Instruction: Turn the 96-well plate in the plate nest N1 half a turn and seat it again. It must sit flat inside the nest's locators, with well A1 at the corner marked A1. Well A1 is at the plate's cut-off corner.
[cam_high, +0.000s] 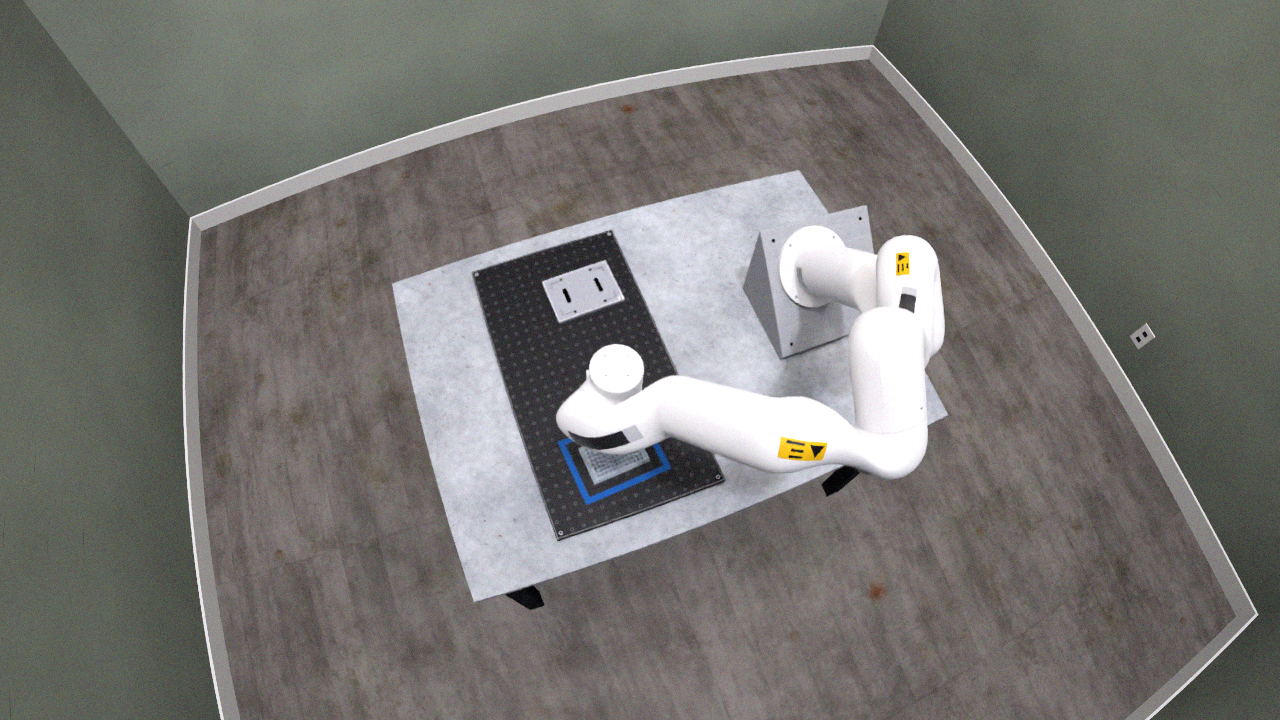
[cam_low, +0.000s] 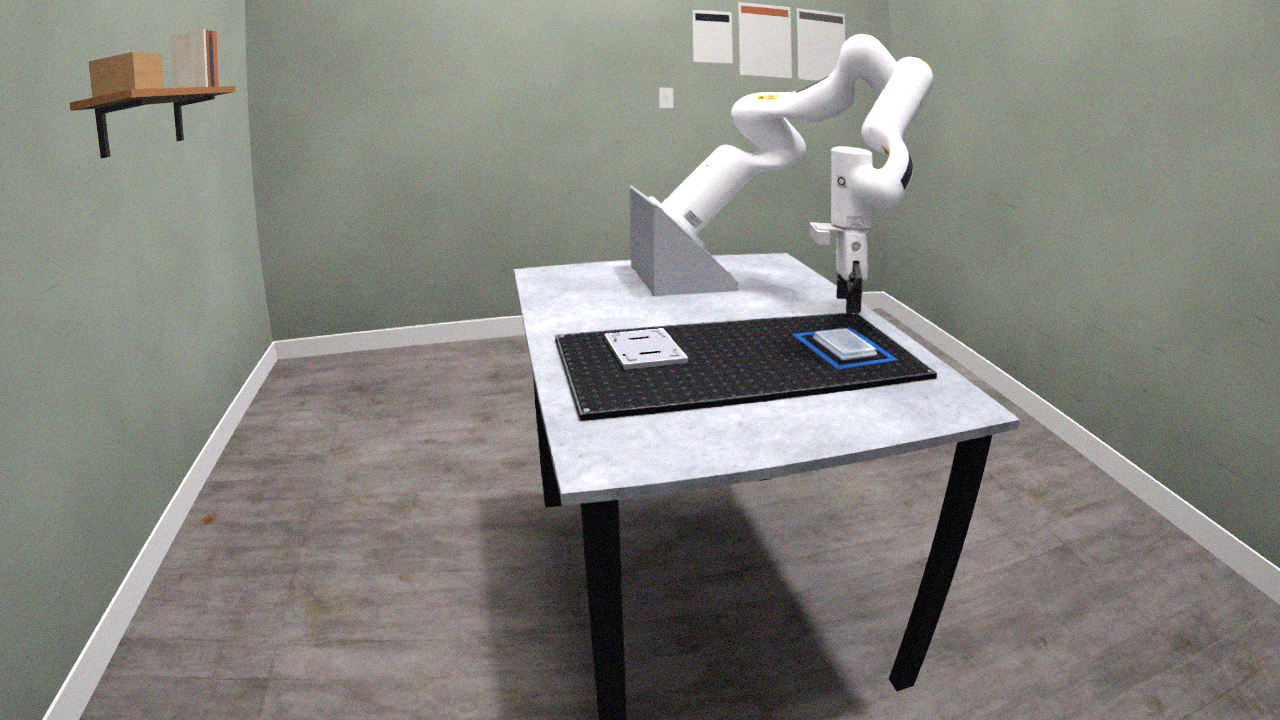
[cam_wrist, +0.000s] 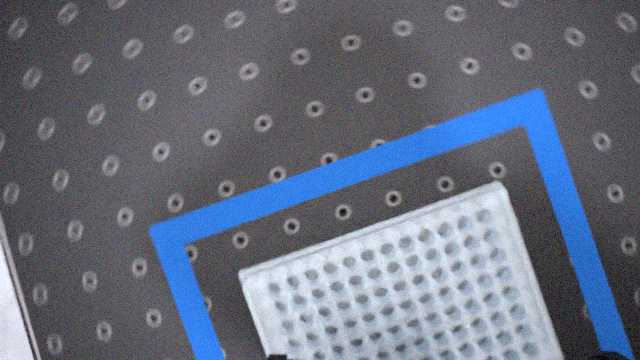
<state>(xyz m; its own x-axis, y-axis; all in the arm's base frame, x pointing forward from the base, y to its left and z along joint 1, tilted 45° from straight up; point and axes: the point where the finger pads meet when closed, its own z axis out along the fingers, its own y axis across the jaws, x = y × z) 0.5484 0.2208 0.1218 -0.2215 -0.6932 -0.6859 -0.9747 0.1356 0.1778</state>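
The 96-well plate is 9 cm below my hand. Also, from my hand: slotted fixture plate 5 cm behind, 41 cm to the right, 9 cm below.
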